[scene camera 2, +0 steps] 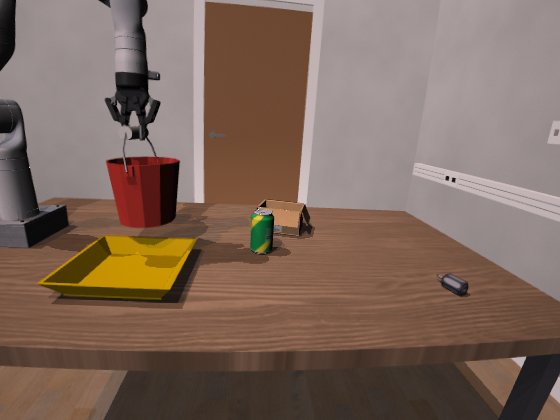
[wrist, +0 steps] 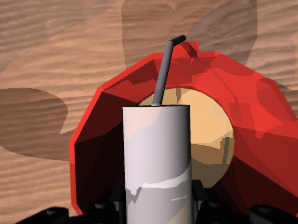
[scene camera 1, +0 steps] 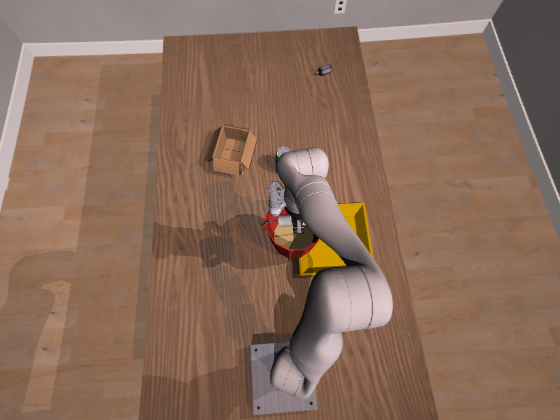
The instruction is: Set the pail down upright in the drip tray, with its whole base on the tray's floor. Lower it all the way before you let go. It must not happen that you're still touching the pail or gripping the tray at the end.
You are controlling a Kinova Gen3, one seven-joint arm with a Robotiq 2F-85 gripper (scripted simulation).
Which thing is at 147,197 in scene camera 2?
A red pail.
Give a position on a red pail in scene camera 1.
At 297,245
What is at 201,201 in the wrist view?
My gripper.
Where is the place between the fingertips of my gripper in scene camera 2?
134,139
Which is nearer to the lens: the yellow drip tray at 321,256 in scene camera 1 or the cardboard box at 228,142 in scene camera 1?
The yellow drip tray.
